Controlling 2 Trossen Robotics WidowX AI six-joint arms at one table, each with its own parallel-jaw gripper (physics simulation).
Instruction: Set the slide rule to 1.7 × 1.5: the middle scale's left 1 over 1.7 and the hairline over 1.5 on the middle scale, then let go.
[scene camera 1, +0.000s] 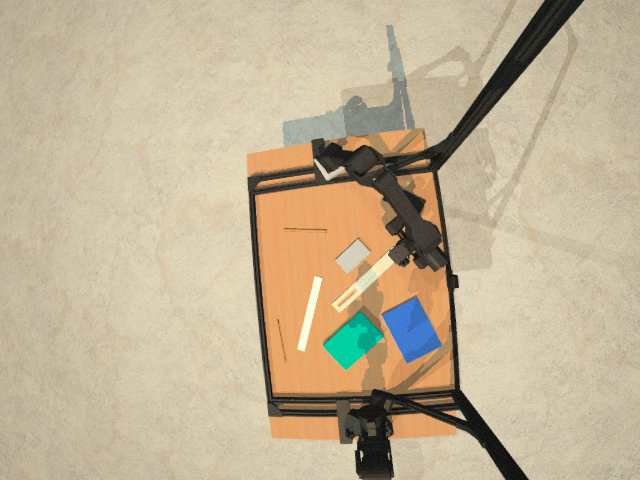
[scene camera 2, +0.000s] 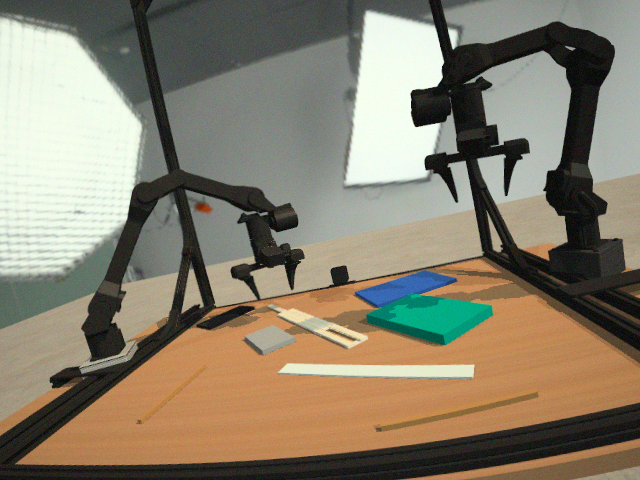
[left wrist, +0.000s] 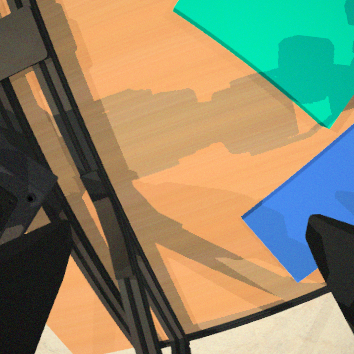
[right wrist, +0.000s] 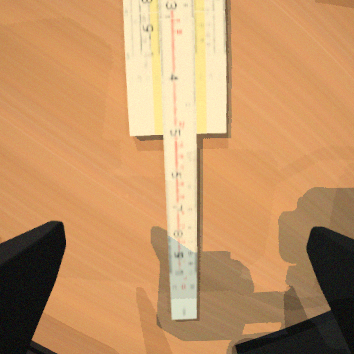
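The cream slide rule (scene camera 1: 382, 264) (scene camera 2: 293, 316) (right wrist: 142, 100) lies flat and diagonal. Its middle slide (right wrist: 182, 200) sticks out at the end near my right gripper, with 5 to 9 on the protruding part; an open groove shows at the other end. A greyish band crosses the body; shadow and cursor are hard to separate. The hairline and the middle scale's left 1 cannot be read. My right gripper (scene camera 1: 400, 254) (scene camera 2: 275, 293) (right wrist: 190, 237) is open above the protruding slide, which lies between its fingers in the right wrist view. My left gripper (scene camera 2: 481, 198) (left wrist: 191, 230) is open, high up at the right of scene camera 2.
A grey block (scene camera 1: 353, 255) (scene camera 2: 269, 338) lies beside the rule. A green box (scene camera 1: 348, 346) (scene camera 2: 439, 317) (left wrist: 230, 30) and blue slab (scene camera 1: 408, 341) (scene camera 2: 405, 289) (left wrist: 300, 200) lie nearby. A white strip (scene camera 1: 310, 314) (scene camera 2: 377, 370), thin sticks (scene camera 2: 172, 394) (scene camera 2: 457, 411) and black slab (scene camera 2: 225, 316) lie around.
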